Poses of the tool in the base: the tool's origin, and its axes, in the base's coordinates. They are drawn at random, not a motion.
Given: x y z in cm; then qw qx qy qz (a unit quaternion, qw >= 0).
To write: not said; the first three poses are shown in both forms.
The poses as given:
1: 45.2 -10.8 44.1 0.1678 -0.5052 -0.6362 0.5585
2: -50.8 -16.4 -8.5 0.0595 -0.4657 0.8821 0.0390
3: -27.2 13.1 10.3 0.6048 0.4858 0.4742 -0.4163
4: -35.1 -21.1 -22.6 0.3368 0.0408 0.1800 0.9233
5: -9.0 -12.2 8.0 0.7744 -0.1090 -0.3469 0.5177
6: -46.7 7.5 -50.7 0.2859 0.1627 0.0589 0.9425
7: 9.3 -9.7 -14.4 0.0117 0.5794 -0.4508 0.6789
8: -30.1 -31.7 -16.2 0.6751 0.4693 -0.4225 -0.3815
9: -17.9 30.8 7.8 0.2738 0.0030 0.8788 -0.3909
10: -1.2 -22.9 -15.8 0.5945 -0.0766 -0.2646 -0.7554
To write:
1: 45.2 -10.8 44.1 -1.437 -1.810 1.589
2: -50.8 -16.4 -8.5 -1.410 2.671 0.118
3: -27.2 13.1 10.3 1.124 1.097 -0.963
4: -35.1 -21.1 -22.6 0.106 0.469 2.407
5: -9.0 -12.2 8.0 -0.236 -0.751 1.121
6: -46.7 7.5 -50.7 0.435 0.157 2.520
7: 9.3 -9.7 -14.4 1.807 -1.406 2.117
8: -30.1 -31.7 -16.2 1.056 -0.950 -0.858
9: -17.9 30.8 7.8 0.008 2.364 -1.051
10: -1.2 -22.9 -15.8 -0.178 -0.615 -1.755
